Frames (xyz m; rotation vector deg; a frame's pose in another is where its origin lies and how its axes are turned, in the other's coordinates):
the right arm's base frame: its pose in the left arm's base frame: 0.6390 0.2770 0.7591 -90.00 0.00 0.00
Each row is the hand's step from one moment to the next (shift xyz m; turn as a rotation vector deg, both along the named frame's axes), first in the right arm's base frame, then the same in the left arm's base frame.
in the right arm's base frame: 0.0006 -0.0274 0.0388 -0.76 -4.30 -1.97
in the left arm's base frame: 0.0006 0.0388 0.0274 -0.76 -1.97 4.30
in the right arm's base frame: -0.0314 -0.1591 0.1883 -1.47 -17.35 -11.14
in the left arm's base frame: -0.0314 0.1883 0.1591 -1.47 -11.14 17.35
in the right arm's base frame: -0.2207 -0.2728 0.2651 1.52 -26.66 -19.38
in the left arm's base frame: -0.2207 0.2651 0.2728 1.52 -19.38 26.66
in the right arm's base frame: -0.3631 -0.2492 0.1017 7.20 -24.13 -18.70
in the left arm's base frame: -0.3631 0.1017 0.2492 7.20 -18.70 24.13
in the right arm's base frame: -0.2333 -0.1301 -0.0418 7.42 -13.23 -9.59
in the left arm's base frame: -0.2333 -0.0418 0.1301 7.42 -9.59 13.23
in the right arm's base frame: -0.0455 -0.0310 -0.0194 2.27 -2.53 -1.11
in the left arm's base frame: -0.0455 -0.0194 0.0310 2.27 -1.11 2.53
